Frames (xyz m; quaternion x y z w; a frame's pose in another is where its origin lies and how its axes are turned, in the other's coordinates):
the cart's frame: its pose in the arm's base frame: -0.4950 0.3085 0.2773 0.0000 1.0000 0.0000 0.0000
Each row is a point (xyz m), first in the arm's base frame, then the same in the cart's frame.
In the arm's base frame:
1: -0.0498 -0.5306 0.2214
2: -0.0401 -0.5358 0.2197
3: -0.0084 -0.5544 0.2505
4: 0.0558 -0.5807 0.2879
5: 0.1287 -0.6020 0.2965
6: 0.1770 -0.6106 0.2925
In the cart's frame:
1: -0.4452 -0.8391 0.0559
2: -0.4549 -0.8443 0.0576
3: -0.4866 -0.8629 0.0268
4: -0.5508 -0.8892 -0.0106
5: -0.6237 -0.9105 -0.0192
6: -0.6720 -0.9191 -0.0152

